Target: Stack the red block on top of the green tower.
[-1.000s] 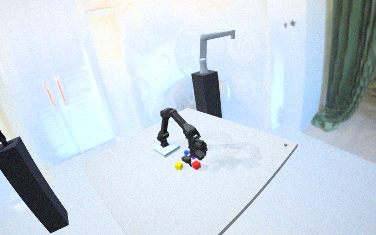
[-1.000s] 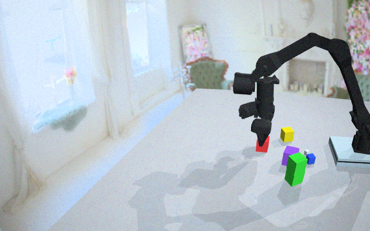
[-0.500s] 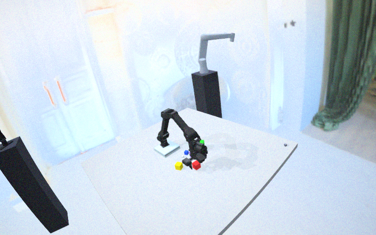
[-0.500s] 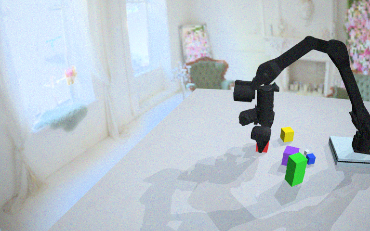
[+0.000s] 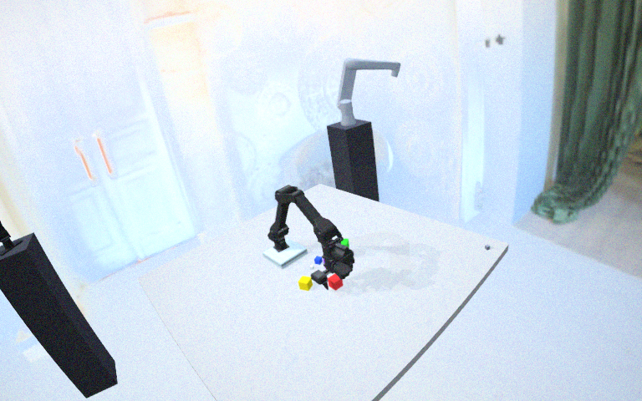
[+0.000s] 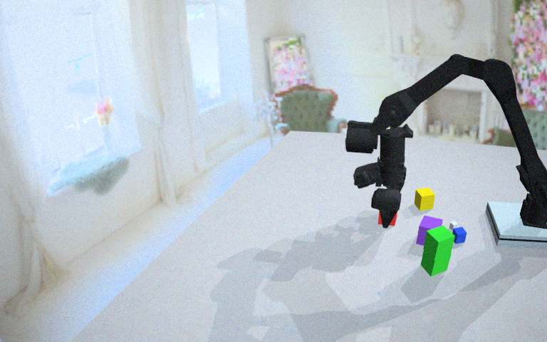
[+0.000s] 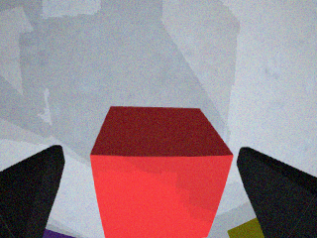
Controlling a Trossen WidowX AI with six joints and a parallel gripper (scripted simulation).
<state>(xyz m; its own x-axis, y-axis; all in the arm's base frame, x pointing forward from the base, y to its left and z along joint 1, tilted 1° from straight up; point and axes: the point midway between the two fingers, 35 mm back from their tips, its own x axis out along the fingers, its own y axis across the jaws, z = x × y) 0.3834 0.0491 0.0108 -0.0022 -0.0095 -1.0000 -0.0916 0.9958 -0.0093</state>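
Now: gripper tip 110 mm past the purple block, 60 mm to the right of it and 10 mm below it. The rest, counted from my gripper tip: red block (10 mm above); tiny white cube (170 mm behind, 10 mm to the right); yellow block (100 mm to the right, 80 mm behind, 10 mm above).
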